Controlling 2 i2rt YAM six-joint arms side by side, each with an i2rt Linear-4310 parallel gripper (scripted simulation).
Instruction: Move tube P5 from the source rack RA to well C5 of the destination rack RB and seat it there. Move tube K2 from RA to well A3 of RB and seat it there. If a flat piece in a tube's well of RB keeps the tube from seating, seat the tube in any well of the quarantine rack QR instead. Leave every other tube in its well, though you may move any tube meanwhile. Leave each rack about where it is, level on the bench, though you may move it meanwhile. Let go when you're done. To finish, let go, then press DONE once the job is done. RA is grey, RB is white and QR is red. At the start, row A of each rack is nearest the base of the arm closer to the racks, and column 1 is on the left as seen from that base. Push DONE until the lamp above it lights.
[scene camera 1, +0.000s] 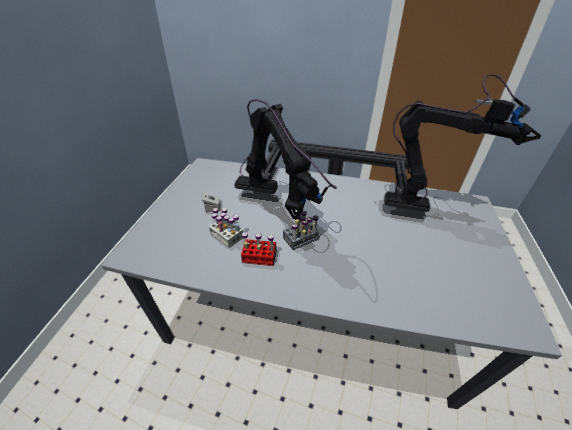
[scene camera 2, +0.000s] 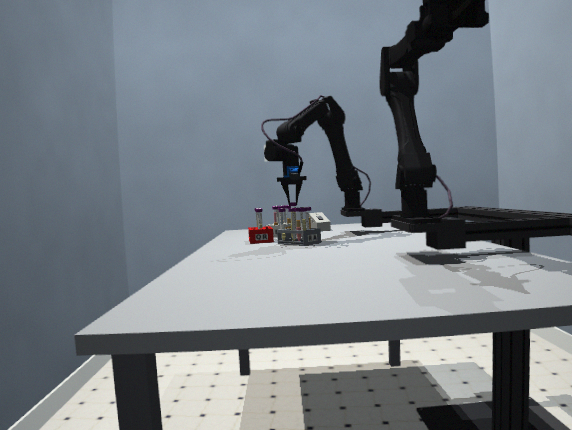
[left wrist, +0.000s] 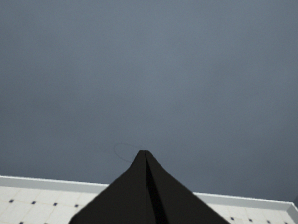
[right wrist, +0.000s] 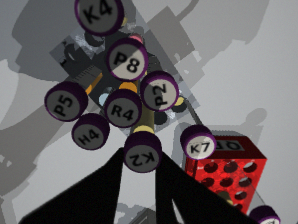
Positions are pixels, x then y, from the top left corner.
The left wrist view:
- my left gripper: 143, 158
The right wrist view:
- my right gripper: 140, 157
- tube: 66, 101
